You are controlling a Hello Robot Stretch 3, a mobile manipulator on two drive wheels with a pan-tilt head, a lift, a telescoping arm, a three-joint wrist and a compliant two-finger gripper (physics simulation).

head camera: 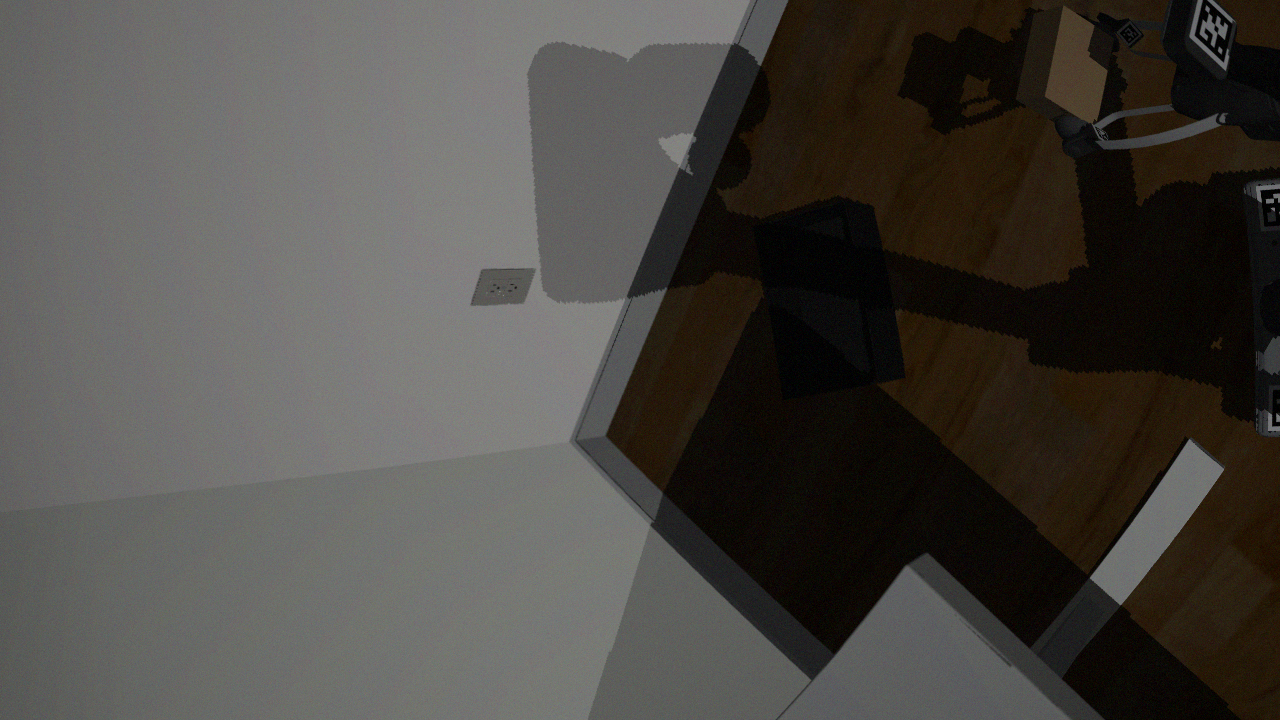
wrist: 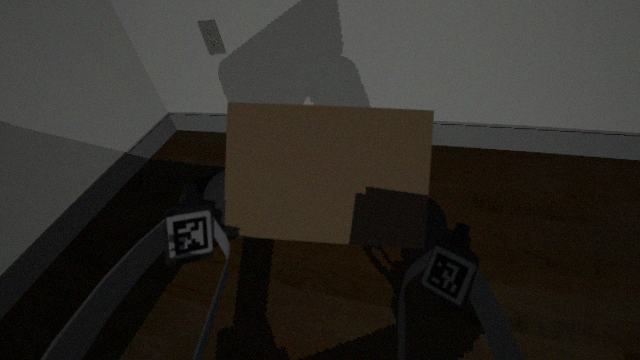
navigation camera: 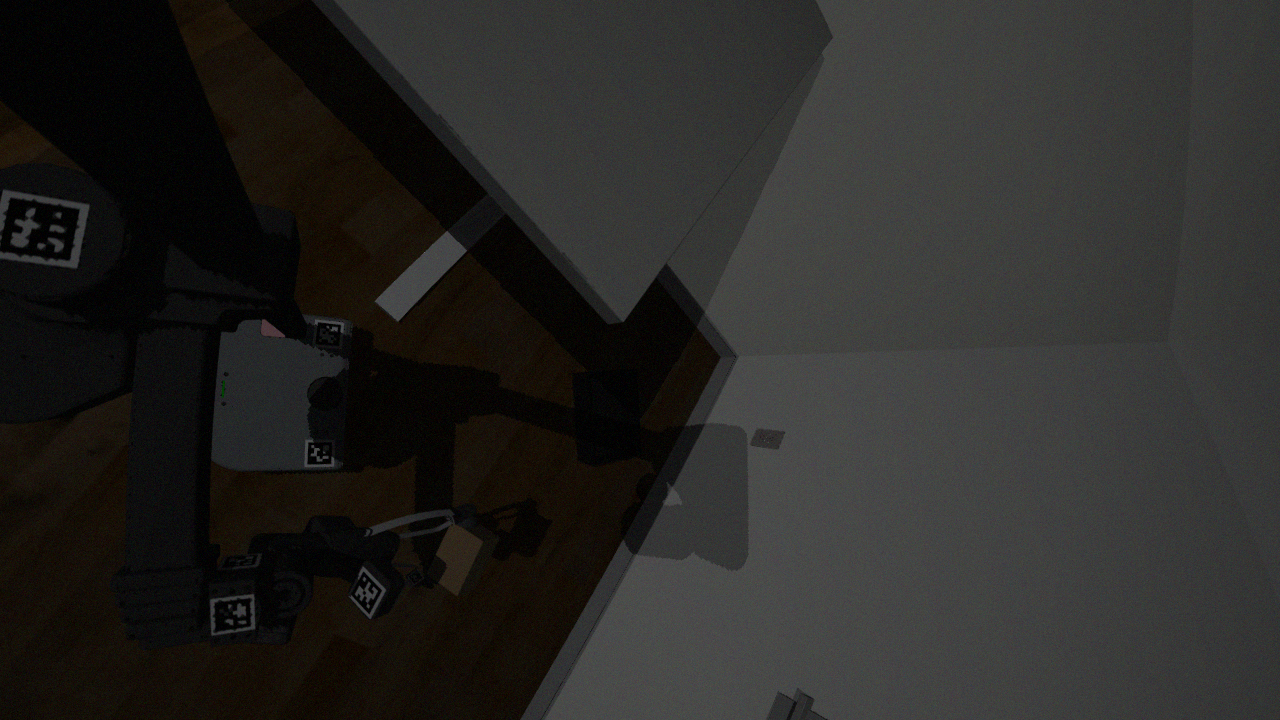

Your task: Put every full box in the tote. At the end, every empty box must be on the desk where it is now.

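My gripper (head camera: 1093, 86) (navigation camera: 447, 544) (wrist: 324, 209) is shut on a plain tan box (head camera: 1074, 76) (navigation camera: 462, 559) (wrist: 327, 165) and holds it by two opposite sides above the floor. Whether it is full cannot be seen. The black tote (head camera: 886, 322) (navigation camera: 579, 416) stands on the floor in deep shadow near the room corner, apart from the held box; its inside is too dark to read. The tote does not show in the wrist view. Part of the light grey desk (head camera: 930, 644) (navigation camera: 572, 134) shows, with no box on that part.
A white desk leg (head camera: 1154, 528) (navigation camera: 429, 273) slants out near the tote. The wall with an outlet (head camera: 503, 286) (navigation camera: 768, 438) (wrist: 212, 37) and its baseboard (head camera: 657, 241) (wrist: 500, 137) stand behind the tote. The robot's base (navigation camera: 277, 402) is left of the tote in the navigation view.
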